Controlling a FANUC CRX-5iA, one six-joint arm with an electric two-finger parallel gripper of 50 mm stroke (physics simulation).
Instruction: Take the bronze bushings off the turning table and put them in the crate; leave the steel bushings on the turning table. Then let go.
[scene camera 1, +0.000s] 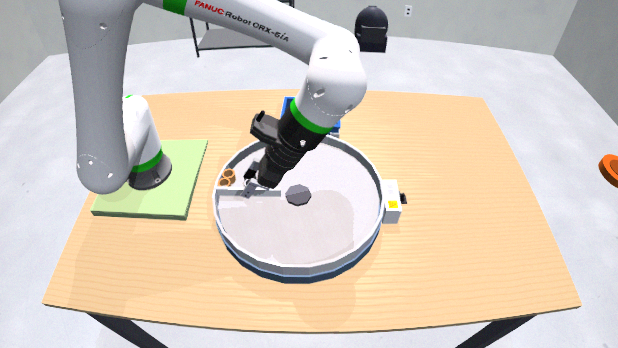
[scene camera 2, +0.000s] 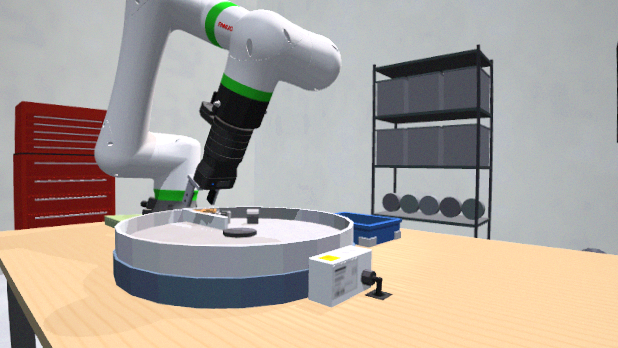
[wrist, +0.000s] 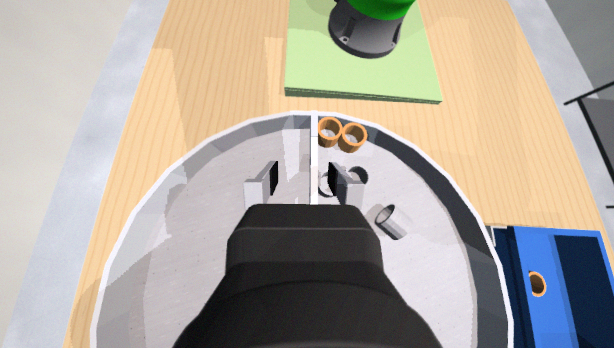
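Where they show: gripper, between the fingertips: (scene camera 1: 245, 186) (scene camera 2: 198, 203) (wrist: 303, 172); arm's base, origin of its link: (scene camera 1: 149, 172) (wrist: 362, 31).
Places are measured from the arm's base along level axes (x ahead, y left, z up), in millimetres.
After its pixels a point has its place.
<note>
My gripper (scene camera 1: 250, 181) @(x 325, y -131, z 84 mm) (scene camera 2: 201, 197) @(x 325, y -131, z 84 mm) (wrist: 303, 172) @(x 325, y -131, z 84 mm) is open and empty above the turning table (scene camera 1: 320, 271) @(x 494, y -327, z 28 mm) (scene camera 2: 225, 260) @(x 597, y -269, z 43 mm) (wrist: 492, 290) @(x 456, y 82, z 51 mm), its fingers on either side of the divider wall (scene camera 1: 267, 193) @(x 373, y -123, z 48 mm) (wrist: 314, 145) @(x 286, y -116, z 61 mm). One bronze bushing (scene camera 1: 229, 175) (wrist: 330, 131) and another bronze bushing (scene camera 1: 224, 182) (wrist: 353, 137) stand together at the rim, beyond the fingers. A steel bushing (wrist: 324, 185) is partly hidden by the right finger; a second steel bushing (wrist: 358, 176) is beside it. A third steel bushing (scene camera 2: 252, 216) @(x 388, y -36, z 53 mm) (wrist: 393, 222) @(x 377, y -33, z 65 mm) seems to lie on its side. A bronze bushing (wrist: 537, 283) @(x 475, y 211, z 4 mm) is in the blue crate (scene camera 2: 375, 232) @(x 576, y 173, z 12 mm) (wrist: 580, 232) @(x 404, y 270, z 31 mm).
The arm hides much of the crate in scene camera 1. A dark round hub (scene camera 1: 298, 195) @(x 449, y -126, z 42 mm) (scene camera 2: 240, 232) @(x 465, y -135, z 42 mm) is at the turning table's centre. A white box (scene camera 1: 391, 210) @(x 673, y -177, z 38 mm) (scene camera 2: 340, 275) @(x 701, y -162, z 20 mm) adjoins its outer wall. The robot base stands on a green plate (scene camera 1: 187, 175) @(x 129, y -16, z 0 mm) (wrist: 305, 70) @(x 113, y -122, z 5 mm).
</note>
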